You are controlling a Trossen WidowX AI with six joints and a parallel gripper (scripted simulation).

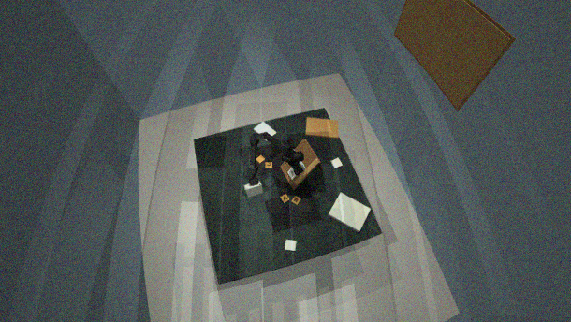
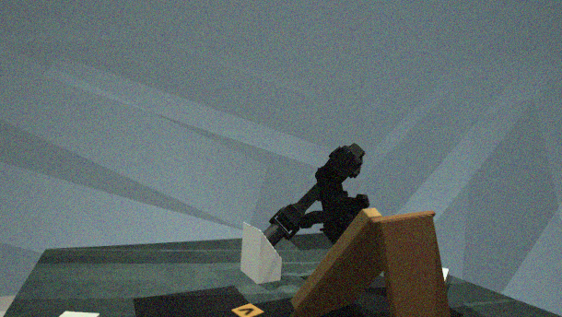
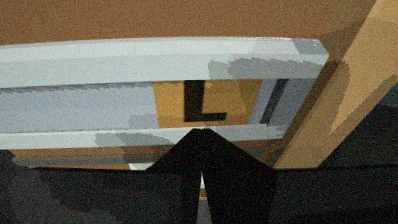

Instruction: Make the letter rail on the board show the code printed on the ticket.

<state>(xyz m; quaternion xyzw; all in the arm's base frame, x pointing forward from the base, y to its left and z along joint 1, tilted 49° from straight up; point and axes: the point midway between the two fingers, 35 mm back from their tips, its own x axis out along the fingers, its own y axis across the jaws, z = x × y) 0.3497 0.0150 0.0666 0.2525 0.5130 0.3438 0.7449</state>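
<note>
Right now the orange letter tile is 20 mm below my gripper tip and 20 mm ahead of it. Also, from my gripper tip: flat orange panel: 440 mm to the left, 330 mm ahead, 170 mm below; then white ticket: 100 mm below, 40 mm behind; then yellow letter tile: 180 mm to the right, 170 mm below, 130 mm behind.
</note>
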